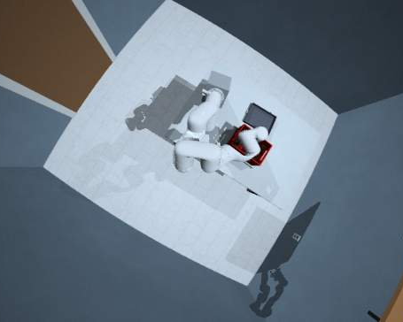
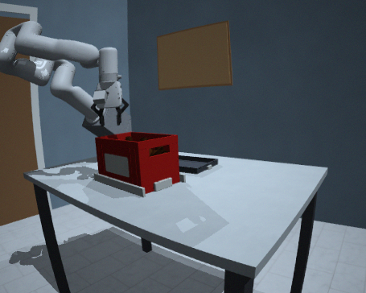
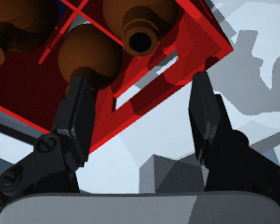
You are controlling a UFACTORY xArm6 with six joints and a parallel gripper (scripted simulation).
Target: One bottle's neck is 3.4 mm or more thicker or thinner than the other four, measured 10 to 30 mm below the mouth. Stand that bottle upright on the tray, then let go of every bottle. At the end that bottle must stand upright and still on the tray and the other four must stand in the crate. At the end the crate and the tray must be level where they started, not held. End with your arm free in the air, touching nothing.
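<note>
My gripper is now 15 cm above the glass bottle, 8 cm to the right of it and 2 cm short of it. From my hand the other things lie so: red crate: 15 cm below, 10 cm ahead, 3 cm to the left; then dark tray: 31 cm to the left, 22 cm below, 14 cm ahead.
</note>
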